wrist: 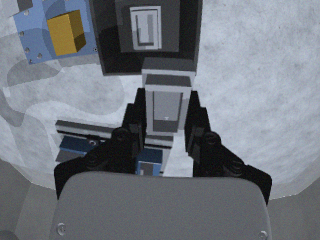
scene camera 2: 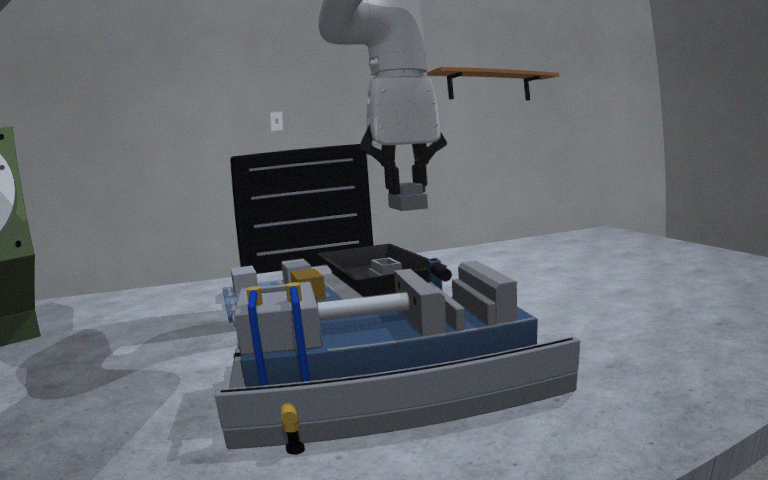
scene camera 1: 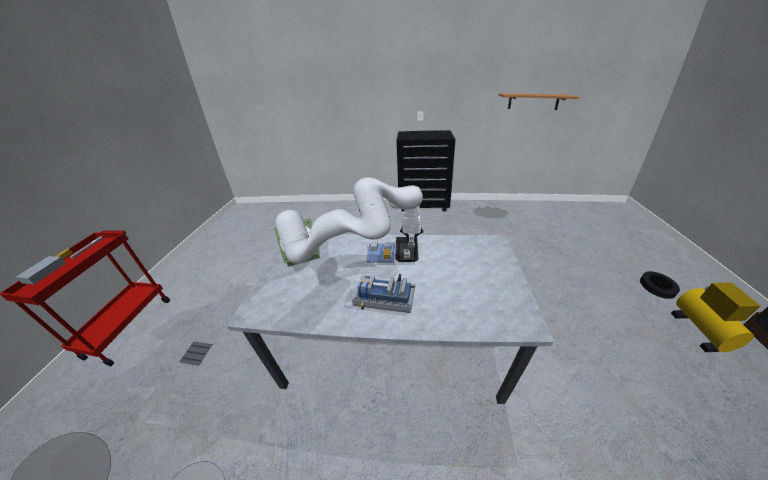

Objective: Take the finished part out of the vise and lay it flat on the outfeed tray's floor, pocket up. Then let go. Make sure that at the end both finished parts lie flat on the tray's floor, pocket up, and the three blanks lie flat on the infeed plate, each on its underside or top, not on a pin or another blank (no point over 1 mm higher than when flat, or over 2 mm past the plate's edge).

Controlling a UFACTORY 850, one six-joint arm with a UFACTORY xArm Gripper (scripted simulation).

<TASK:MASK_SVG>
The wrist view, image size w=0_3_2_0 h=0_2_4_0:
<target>gripper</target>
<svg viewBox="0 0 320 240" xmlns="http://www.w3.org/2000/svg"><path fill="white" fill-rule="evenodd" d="M54 169L58 202L52 220L49 240L272 240L267 210L272 178L269 174L253 166L245 165L242 159L221 144L220 136L216 132L211 131L206 107L200 106L198 91L191 90L184 126L185 151L193 159L192 177L135 174L135 157L141 154L141 150L144 150L147 129L145 88L137 89L134 103L127 104L122 125L112 131L110 139L90 150L84 157L80 156L60 163Z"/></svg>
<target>yellow block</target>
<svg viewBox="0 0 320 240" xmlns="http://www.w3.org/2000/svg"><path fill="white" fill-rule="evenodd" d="M80 9L63 13L47 20L56 56L77 53L86 45Z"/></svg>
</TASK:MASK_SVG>
